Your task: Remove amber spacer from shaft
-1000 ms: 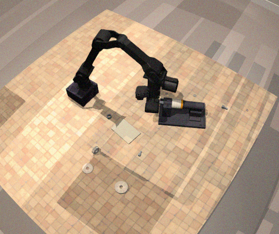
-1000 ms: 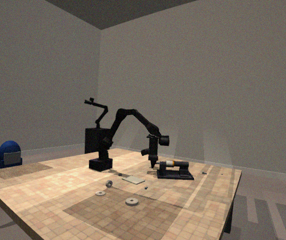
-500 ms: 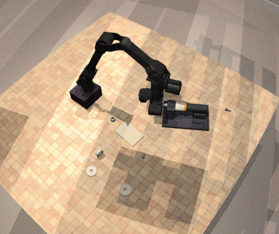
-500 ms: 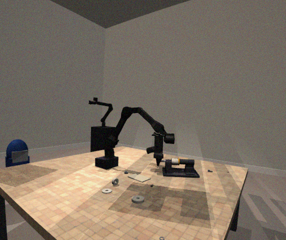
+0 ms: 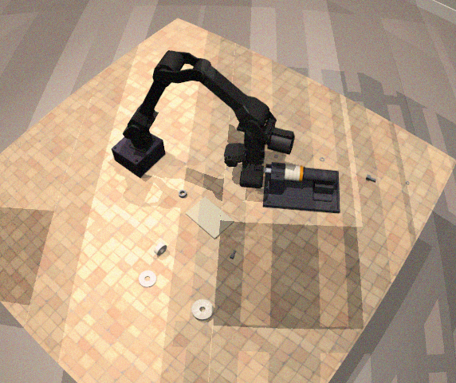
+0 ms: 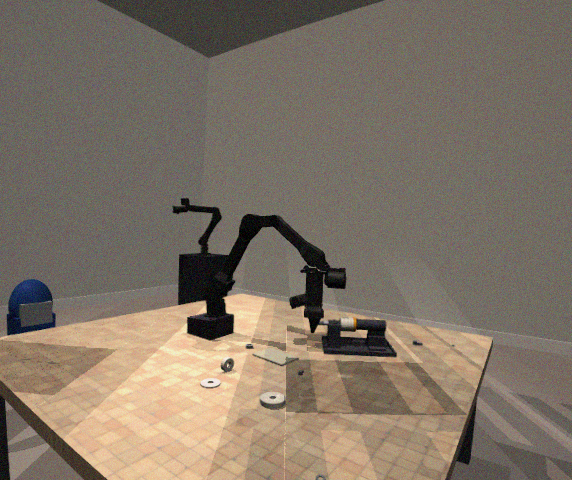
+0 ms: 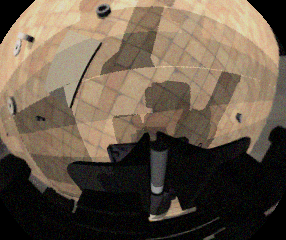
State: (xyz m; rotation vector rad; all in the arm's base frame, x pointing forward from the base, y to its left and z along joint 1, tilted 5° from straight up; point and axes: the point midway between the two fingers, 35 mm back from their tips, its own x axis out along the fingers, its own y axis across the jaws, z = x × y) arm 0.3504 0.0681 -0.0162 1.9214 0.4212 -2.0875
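The grey shaft lies 60 mm ahead of my gripper tip, 30 mm to the left of it and 30 mm above it. Round my gripper tip: white spacer 100 mm ahead, 40 mm to the left, 30 mm above; pale flat card 160 mm to the right, 50 mm behind, 40 mm below; amber spacer 130 mm ahead, 50 mm to the left, 30 mm above.
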